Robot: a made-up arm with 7 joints.
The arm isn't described. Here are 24 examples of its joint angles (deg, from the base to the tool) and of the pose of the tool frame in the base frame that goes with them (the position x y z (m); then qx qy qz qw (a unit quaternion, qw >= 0)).
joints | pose
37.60 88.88 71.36 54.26 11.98 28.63 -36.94 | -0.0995 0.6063 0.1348 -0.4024 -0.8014 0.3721 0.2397
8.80 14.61 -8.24 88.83 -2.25 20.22 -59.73 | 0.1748 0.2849 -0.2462 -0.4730 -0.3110 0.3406 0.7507
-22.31 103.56 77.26 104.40 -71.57 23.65 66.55 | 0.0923 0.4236 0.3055 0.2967 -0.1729 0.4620 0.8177
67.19 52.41 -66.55 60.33 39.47 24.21 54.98 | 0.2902 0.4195 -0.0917 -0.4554 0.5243 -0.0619 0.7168
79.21 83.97 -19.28 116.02 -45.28 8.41 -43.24 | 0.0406 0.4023 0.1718 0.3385 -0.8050 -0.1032 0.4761
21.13 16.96 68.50 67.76 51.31 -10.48 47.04 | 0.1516 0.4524 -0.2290 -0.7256 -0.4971 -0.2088 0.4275
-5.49 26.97 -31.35 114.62 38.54 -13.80 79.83 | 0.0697 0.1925 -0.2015 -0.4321 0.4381 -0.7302 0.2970
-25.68 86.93 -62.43 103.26 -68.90 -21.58 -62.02 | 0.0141 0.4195 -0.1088 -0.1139 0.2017 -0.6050 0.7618
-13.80 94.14 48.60 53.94 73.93 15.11 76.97 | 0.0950 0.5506 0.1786 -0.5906 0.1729 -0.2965 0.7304
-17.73 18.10 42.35 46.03 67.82 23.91 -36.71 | -0.0919 0.3880 -0.3420 -0.6285 -0.1509 0.7600 0.0684
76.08 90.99 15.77 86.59 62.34 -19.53 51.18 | -0.0390 0.4786 0.2102 -0.0422 -0.3902 -0.5135 0.7630
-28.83 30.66 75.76 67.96 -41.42 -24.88 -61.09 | -0.1353 0.5426 -0.1402 0.1504 -0.5367 0.3959 0.7298
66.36 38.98 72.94 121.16 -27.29 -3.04 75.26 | 0.0666 0.4756 0.0398 -0.1593 -0.5167 0.0685 0.8384
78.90 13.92 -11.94 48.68 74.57 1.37 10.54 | 0.4359 0.2632 0.0410 -0.8804 -0.0569 -0.3753 0.2842
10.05 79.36 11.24 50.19 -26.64 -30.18 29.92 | 0.0959 0.6357 0.0287 0.0503 0.2158 0.1204 0.9677
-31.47 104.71 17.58 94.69 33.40 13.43 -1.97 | 0.2099 0.4556 0.1122 -0.1559 0.1489 0.0631 0.9744
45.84 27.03 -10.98 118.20 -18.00 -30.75 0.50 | 0.2467 0.2597 0.0267 -0.1403 -0.4761 -0.5713 0.6536
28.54 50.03 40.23 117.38 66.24 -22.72 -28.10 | 0.1052 0.4436 0.0816 -0.6117 -0.6130 -0.4097 0.2867
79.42 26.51 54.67 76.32 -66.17 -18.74 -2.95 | 0.2516 0.5118 0.0512 -0.2043 -0.6998 0.2308 0.6444
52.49 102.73 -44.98 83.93 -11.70 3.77 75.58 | 0.0479 0.5454 0.0829 0.0260 0.5459 0.2403 0.8023
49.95 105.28 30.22 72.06 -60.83 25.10 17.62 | -0.1261 0.5195 0.2521 0.1954 -0.4804 0.6136 0.5954
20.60 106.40 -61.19 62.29 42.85 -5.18 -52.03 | 0.0192 0.6063 0.0969 0.0203 -0.2480 0.3942 0.8847
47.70 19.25 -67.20 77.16 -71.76 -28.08 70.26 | 0.3352 0.1763 -0.2076 0.5815 0.4022 -0.3464 0.6166
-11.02 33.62 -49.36 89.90 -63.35 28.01 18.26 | 0.0270 0.2827 -0.2953 0.1129 0.4289 -0.1236 0.8877
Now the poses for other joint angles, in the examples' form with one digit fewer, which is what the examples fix.
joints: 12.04 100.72 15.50 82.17 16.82 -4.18 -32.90
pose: 0.098 0.511 0.234 -0.056 -0.515 0.008 0.855
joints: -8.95 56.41 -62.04 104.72 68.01 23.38 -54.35
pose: 0.002 0.345 -0.219 -0.419 0.421 0.427 0.682
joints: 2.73 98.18 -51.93 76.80 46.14 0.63 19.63
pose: 0.064 0.549 -0.016 -0.294 0.464 0.243 0.800
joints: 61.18 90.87 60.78 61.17 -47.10 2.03 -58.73
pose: -0.163 0.572 0.128 0.209 -0.884 0.409 0.084
